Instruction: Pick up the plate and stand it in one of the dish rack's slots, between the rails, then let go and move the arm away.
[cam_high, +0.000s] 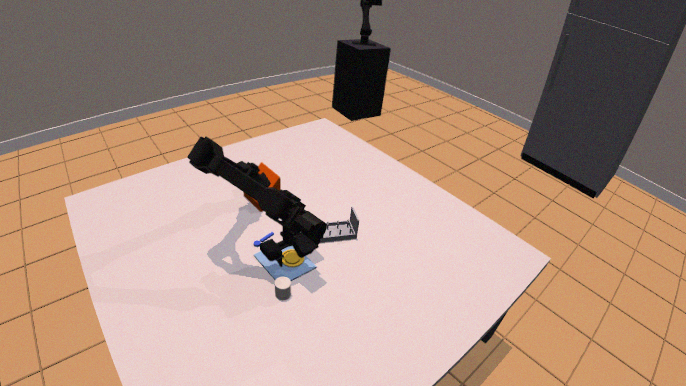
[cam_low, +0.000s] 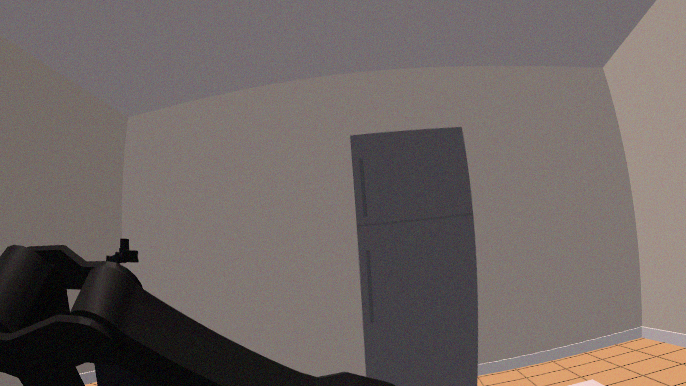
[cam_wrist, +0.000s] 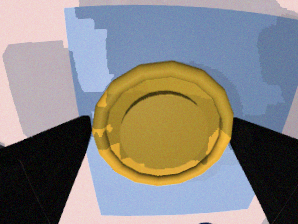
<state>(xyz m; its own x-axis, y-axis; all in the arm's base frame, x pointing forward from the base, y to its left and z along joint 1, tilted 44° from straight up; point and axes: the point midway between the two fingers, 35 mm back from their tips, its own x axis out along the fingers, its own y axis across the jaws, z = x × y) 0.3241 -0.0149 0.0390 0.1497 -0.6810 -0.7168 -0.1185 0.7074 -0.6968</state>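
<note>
Now: the blue mat 20 mm to the right of my gripper tip and 10 mm behind it. The rest, counted from my gripper tip: blue spoon (130 mm behind, 40 mm to the right); then yellow plate (10 mm above); then small white cup (100 mm ahead, 80 mm to the right, 20 mm above).
</note>
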